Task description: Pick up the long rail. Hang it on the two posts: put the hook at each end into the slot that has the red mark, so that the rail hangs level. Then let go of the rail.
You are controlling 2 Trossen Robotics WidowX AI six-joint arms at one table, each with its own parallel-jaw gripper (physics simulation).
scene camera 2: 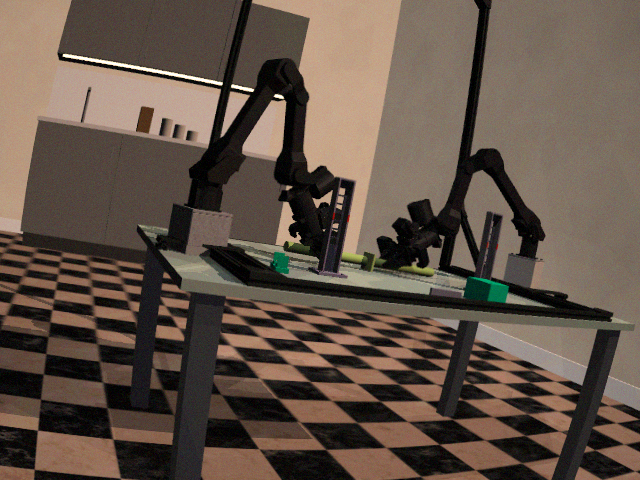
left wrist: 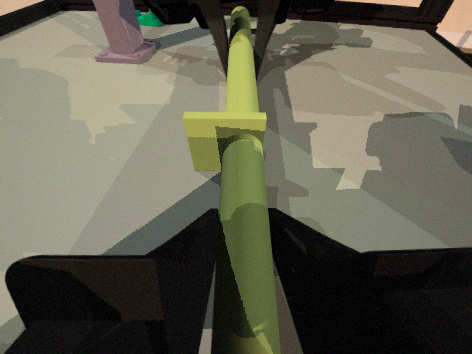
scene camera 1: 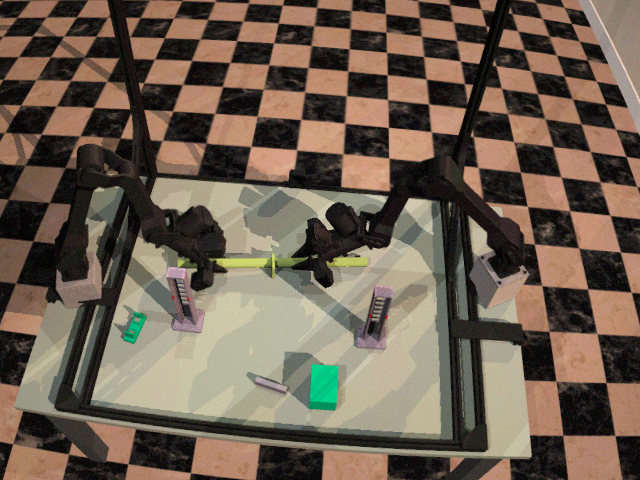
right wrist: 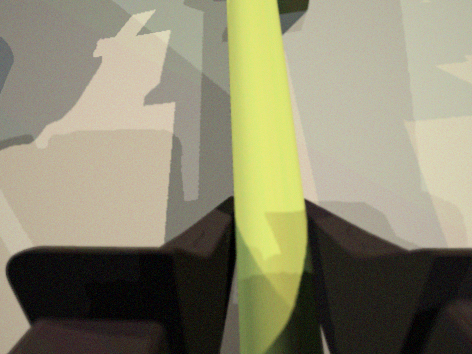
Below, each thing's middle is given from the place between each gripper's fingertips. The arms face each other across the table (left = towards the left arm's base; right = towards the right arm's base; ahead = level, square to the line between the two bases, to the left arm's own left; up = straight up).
My right gripper is now 120 mm to the right of the long yellow-green rail (scene camera 1: 273,262), 20 mm below it and 10 mm past it. Round my right hand: green block (scene camera 1: 324,379): 340 mm ahead, 240 mm to the left, 20 mm above.
The long yellow-green rail is 5 cm to the right of my left hand and 1 cm above it. The rest, counted from my left hand: green block: 35 cm ahead, 7 cm to the left, 1 cm above.
